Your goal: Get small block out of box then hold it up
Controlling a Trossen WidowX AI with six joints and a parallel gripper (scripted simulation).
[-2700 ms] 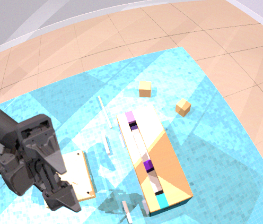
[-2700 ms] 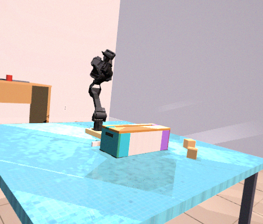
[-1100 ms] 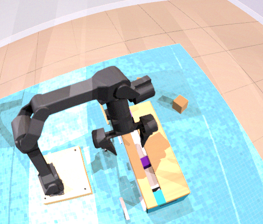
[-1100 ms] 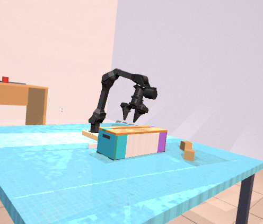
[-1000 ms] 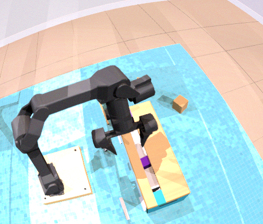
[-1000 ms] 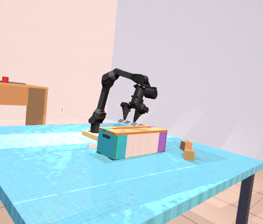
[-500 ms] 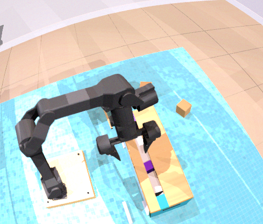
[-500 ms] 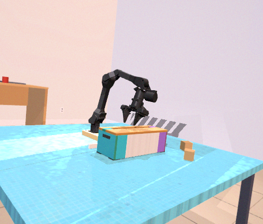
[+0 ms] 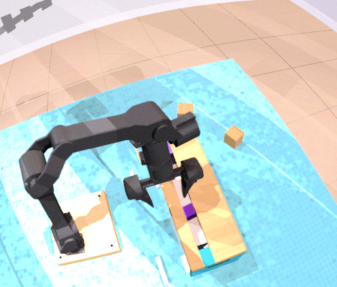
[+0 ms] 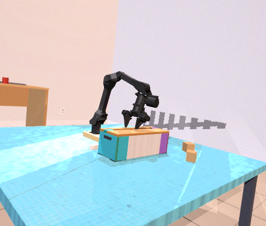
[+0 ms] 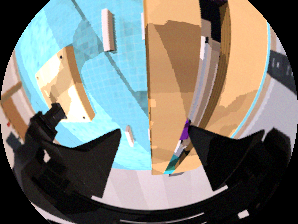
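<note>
Now: gripper tip 6 cm above the box, 3 cm short of it and 1 cm to the left of it. Also, from my gripper tip: thin stick: 31 cm to the left, 11 cm below, 6 cm behind; then purple block: 4 cm ahead, 3 cm to the right, 3 cm below.
</note>
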